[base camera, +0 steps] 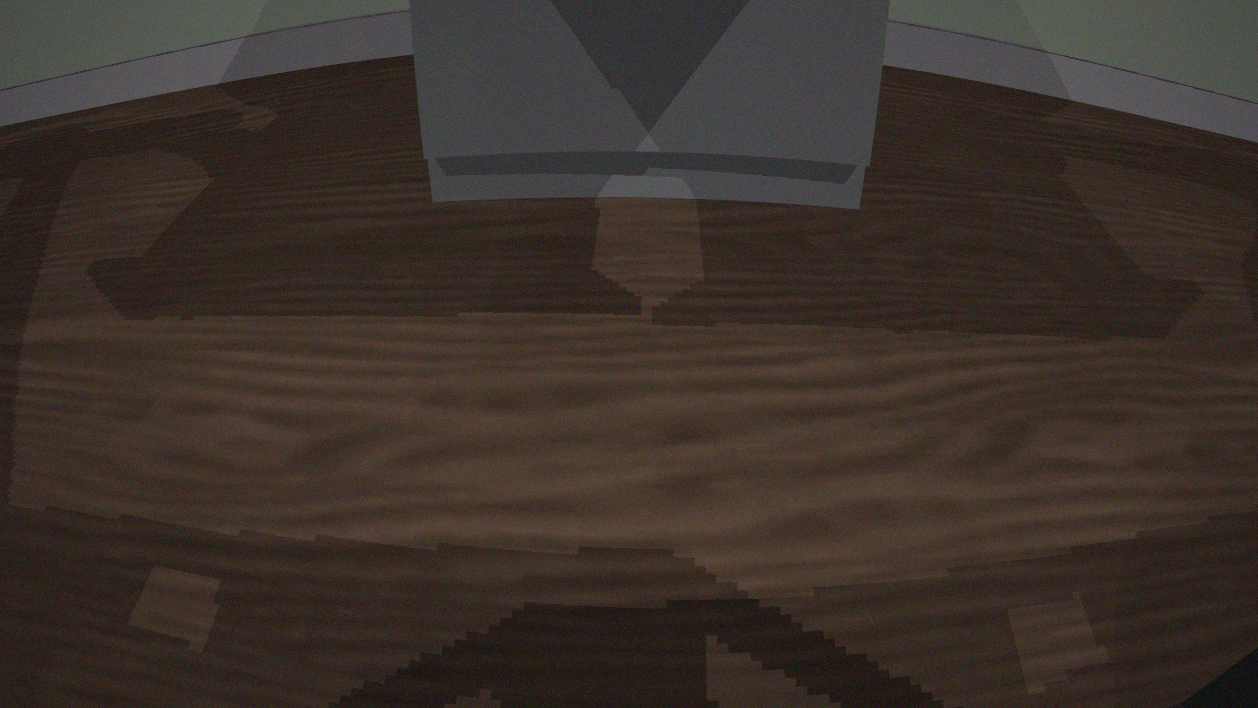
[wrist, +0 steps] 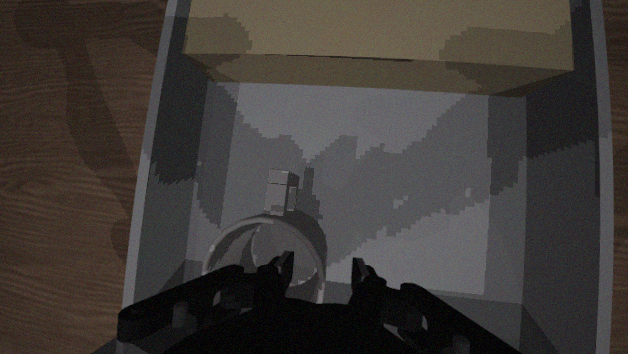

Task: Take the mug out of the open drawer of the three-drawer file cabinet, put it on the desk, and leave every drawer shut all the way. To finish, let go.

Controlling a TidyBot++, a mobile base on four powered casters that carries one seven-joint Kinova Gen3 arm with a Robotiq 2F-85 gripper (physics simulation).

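Note:
The grey mug is at the lower left of the open drawer in the wrist view. Its round opening faces the camera and its blocky handle points towards the top of the view. My gripper is partly open and holds nothing. Its left fingertip is over the mug's opening and its right fingertip is to the right of the mug, so the mug's right rim lies between them without being gripped. The fingers hide the mug's lower part. The grey file cabinet shows at the top of the base view. The desk does not show.
A tan block fills the end of the drawer at the top of the wrist view. The drawer's side walls rise left and right of the gripper. The brown wood floor carries dark shadows. A pale wall base runs behind the cabinet.

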